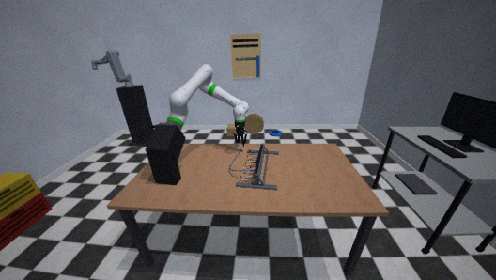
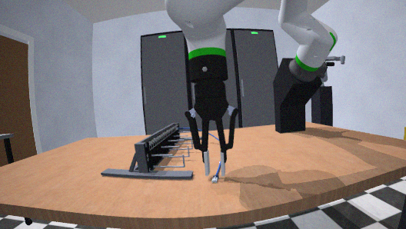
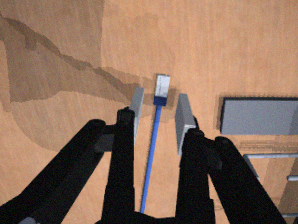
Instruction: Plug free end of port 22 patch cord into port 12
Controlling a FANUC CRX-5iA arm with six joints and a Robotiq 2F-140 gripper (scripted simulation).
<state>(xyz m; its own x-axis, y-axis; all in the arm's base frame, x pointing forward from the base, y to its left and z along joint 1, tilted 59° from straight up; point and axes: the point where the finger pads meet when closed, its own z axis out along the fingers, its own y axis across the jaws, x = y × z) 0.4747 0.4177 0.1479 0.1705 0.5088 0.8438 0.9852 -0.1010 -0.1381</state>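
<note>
Right now the white plug is 4 cm below my hand and 1 cm to the left of it.
</note>
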